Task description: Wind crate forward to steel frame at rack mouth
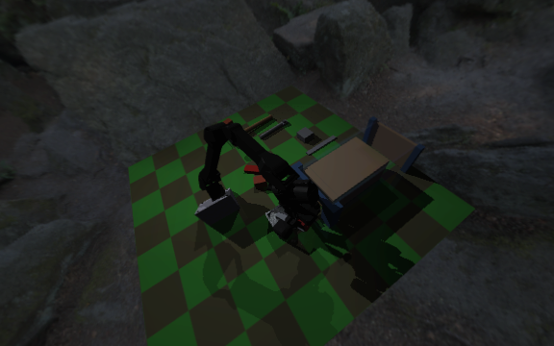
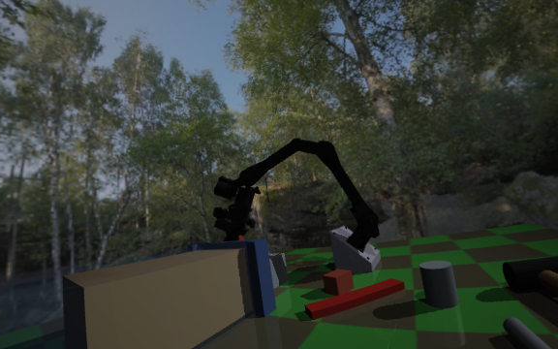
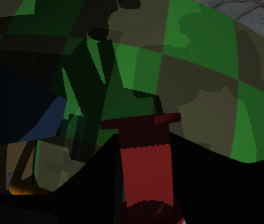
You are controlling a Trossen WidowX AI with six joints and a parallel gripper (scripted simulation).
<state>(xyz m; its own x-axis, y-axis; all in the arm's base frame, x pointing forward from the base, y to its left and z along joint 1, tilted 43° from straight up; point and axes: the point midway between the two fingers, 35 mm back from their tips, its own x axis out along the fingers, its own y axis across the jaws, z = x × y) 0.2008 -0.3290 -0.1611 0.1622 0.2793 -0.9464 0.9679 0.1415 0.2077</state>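
The winch handle lies 50 mm to the left of my gripper tip, 30 mm below it and 20 mm behind it. The rest, counted from my gripper tip: winch: 100 mm to the left, 100 mm below, 60 mm behind; blue steel frame: 110 mm ahead, 100 mm to the left, 20 mm below; red grip: 20 mm to the left.
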